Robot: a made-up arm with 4 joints. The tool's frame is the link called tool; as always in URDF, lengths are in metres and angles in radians. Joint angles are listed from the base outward. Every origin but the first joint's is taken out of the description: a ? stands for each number. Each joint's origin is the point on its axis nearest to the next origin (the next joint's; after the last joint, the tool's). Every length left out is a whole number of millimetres.
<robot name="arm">
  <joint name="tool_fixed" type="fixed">
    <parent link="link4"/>
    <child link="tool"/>
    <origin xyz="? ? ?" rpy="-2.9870 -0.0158 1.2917"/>
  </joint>
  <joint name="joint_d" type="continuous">
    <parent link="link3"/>
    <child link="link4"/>
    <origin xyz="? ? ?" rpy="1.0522 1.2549 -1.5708"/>
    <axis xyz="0 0 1"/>
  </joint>
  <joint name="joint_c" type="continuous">
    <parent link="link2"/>
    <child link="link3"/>
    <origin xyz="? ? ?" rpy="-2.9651 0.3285 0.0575"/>
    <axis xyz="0 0 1"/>
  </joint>
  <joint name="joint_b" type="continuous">
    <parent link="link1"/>
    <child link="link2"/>
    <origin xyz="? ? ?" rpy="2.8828 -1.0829 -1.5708"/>
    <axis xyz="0 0 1"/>
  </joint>
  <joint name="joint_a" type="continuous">
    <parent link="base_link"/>
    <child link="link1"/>
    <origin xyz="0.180 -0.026 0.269" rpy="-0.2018 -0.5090 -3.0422"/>
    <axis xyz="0 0 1"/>
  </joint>
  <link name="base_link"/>
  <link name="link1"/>
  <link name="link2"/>
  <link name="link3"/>
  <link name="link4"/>
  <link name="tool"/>
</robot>
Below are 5 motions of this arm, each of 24 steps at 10 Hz.
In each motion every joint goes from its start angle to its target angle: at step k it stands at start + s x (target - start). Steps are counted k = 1, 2, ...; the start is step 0. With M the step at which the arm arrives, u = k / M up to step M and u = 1 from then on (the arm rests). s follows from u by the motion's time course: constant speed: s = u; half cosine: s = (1 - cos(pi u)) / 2; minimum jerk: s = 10 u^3 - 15 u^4 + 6 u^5.
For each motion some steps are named. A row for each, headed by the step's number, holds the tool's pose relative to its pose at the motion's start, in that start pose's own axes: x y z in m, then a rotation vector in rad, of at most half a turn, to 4 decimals.
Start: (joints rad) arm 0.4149 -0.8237 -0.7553 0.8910
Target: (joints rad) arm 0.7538 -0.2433 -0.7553 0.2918
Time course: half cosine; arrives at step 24
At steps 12, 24:
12: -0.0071 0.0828 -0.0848 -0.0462 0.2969 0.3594
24: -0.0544 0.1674 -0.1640 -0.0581 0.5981 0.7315

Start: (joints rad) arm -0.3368 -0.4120 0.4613 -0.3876
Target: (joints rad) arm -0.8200 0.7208 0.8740 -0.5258
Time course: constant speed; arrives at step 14
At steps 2, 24:
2: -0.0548 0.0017 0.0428 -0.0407 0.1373 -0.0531
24: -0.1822 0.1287 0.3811 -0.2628 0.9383 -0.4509

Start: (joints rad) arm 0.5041 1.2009 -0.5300 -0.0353
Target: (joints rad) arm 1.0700 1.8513 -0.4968 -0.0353
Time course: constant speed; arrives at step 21
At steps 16, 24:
16: -0.0801 0.0405 0.0609 -0.3049 0.3503 -0.0356
24: -0.1132 0.0528 0.0896 -0.4094 0.4440 -0.0800

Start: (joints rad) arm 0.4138 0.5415 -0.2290 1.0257
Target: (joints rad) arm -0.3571 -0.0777 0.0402 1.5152
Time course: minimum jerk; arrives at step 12
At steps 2, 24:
2: -0.0034 -0.0098 -0.0028 0.0226 -0.0161 -0.0381
24: -0.1386 -0.2114 -0.0885 0.5826 -0.5588 -1.0264

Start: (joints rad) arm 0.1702 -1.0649 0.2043 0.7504
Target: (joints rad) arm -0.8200 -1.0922 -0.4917 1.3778
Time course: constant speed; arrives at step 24
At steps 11, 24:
11: 0.0442 -0.0539 0.2859 -0.6455 -0.0363 -0.2188
24: 0.0450 0.0846 0.6020 -1.4026 -0.3445 -0.5206

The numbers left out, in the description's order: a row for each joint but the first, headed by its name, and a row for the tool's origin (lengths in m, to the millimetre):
tool: -0.109 0.151 0.000
joint_d: 0.029 0.025 0.000
joint_c: -0.286 0.101 0.000
joint_b: -0.138 0.217 0.000

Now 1 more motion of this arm.
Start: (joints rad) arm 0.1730 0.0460 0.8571 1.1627
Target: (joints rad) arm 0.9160 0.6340 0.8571 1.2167
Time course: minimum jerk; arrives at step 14
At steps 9, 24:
9: -0.0968 0.0670 -0.0628 -0.1476 0.4937 0.0547
24: -0.1139 0.0981 -0.0737 -0.1972 0.6397 0.1202

